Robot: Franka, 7 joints.
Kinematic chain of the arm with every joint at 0, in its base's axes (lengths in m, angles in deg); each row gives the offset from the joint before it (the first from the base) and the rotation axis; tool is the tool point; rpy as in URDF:
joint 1: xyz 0 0 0.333 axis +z
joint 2: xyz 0 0 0 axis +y
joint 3: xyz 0 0 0.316 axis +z
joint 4: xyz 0.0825 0 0 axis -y
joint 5: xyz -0.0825 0 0.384 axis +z
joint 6: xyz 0 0 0 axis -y
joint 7: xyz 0.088 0 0 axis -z
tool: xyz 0 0 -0.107 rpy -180 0 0
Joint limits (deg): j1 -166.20..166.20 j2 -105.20..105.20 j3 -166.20..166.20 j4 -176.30..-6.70 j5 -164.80..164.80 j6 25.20..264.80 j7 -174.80..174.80
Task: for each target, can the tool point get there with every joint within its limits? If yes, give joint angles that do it. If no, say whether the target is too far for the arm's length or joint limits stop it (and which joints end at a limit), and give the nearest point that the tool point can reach.
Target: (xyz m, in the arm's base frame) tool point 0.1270 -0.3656 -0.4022
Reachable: no: joint limits stop it (at a limit: joint 2) | nearest point 0.1240 -0.3571 -0.3523 | short by 0.051 m
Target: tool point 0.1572 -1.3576 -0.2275
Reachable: no: too far | nearest point 0.0913 -0.7885 0.0075 | short by 0.619 m
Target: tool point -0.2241 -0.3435 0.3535
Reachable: yes | joints -20.74 -18.34 -99.67 -160.80 3.64 240.18 -101.45
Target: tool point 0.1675 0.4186 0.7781
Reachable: yes | joints -35.81 -75.08 46.45 -106.05 16.77 126.01 -95.70
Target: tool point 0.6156 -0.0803 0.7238
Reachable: yes | joints 31.79 14.68 -53.38 -69.17 40.08 98.54 -78.83
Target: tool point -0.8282 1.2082 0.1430
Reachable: no: too far | nearest point -0.4810 0.7017 0.2226 | short by 0.619 m
